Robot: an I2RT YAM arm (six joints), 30 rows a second.
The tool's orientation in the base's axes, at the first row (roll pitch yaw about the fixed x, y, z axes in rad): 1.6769, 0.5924, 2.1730
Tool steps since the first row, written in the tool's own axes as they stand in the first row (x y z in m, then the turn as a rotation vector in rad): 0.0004, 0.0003, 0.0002, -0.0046, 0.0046, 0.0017; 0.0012, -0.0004, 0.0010, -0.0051, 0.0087, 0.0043; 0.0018, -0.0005, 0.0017, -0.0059, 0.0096, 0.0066; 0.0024, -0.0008, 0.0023, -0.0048, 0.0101, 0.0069; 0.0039, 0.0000, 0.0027, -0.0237, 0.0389, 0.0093; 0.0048, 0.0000, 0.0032, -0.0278, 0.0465, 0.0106; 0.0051, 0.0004, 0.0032, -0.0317, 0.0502, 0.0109; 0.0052, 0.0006, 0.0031, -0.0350, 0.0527, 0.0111
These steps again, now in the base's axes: -0.0001, 0.0005, 0.0000, 0.0026, 0.0001, 0.0062; 0.0004, 0.0011, -0.0011, 0.0041, 0.0032, 0.0096; 0.0007, 0.0018, -0.0016, 0.0062, 0.0043, 0.0106; 0.0010, 0.0024, -0.0022, 0.0058, 0.0055, 0.0104; 0.0005, 0.0041, -0.0024, 0.0102, 0.0087, 0.0445; 0.0005, 0.0049, -0.0030, 0.0115, 0.0105, 0.0530; 0.0002, 0.0053, -0.0028, 0.0128, 0.0099, 0.0582; 0.0001, 0.0055, -0.0027, 0.0139, 0.0091, 0.0620
